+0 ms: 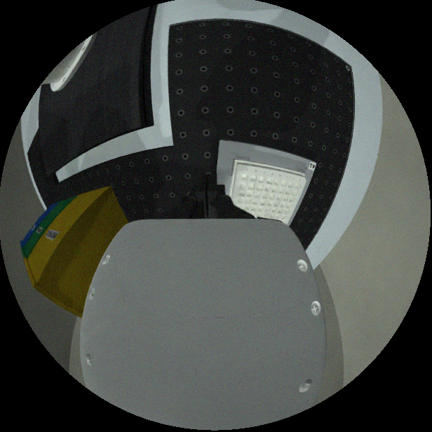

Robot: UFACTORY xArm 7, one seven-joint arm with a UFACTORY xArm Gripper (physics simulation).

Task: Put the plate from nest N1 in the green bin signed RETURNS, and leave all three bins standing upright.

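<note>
My gripper (209,185) is shut with nothing between its dark fingers, above the perforated black board and just left of a grey nest (228,152) tagged A1. A white plate with a grid of square wells (270,192) lies in that nest; the grey housing hides its near end. No nest tagged N1 shows. At the left a green bin (52,216) shows as a narrow band between a yellow bin (67,255) and a blue bin (28,238). The three appear upright, side by side. The green bin's sign is too small to read.
The perforated black board (265,110) spans the middle and right. A dark panel (100,95) with a pale border lies at the upper left, with part of a white rounded object (70,72) at its far edge. The grey housing (205,320) covers the lower middle.
</note>
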